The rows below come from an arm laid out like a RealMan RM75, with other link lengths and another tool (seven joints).
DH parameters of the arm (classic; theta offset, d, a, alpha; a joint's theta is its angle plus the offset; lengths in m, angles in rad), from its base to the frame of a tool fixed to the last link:
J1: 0 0.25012 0 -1.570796
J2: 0 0 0 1.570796
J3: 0 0.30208 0 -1.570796
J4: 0 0 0 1.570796
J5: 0 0.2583 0 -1.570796
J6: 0 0 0 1.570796
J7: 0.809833 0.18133 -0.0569 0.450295
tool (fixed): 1.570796 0.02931 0 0
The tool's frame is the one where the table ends.
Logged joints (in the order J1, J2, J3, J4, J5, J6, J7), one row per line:
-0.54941, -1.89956, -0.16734, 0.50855, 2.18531, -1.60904, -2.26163
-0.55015, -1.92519, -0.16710, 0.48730, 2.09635, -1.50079, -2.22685
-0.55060, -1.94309, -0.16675, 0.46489, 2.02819, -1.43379, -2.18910
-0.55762, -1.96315, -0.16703, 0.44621, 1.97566, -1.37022, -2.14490
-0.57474, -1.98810, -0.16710, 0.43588, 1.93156, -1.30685, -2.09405
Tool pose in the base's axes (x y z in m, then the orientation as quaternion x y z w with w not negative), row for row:
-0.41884, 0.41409, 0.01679, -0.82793, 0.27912, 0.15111, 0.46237
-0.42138, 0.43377, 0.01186, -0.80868, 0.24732, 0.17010, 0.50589
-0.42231, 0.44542, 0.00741, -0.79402, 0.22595, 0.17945, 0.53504
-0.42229, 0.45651, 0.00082, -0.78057, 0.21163, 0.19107, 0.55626
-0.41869, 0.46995, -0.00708, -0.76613, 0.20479, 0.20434, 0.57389
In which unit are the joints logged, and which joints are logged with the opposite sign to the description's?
The joints are logged in radians. Opposite sign: J3, J6.
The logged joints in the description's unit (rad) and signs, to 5 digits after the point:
-0.54941, -1.89956, 0.16734, 0.50855, 2.18531, 1.60904, -2.26163
-0.55015, -1.92519, 0.16710, 0.48730, 2.09635, 1.50079, -2.22685
-0.55060, -1.94309, 0.16675, 0.46489, 2.02819, 1.43379, -2.18910
-0.55762, -1.96315, 0.16703, 0.44621, 1.97566, 1.37022, -2.14490
-0.57474, -1.98810, 0.16710, 0.43588, 1.93156, 1.30685, -2.09405

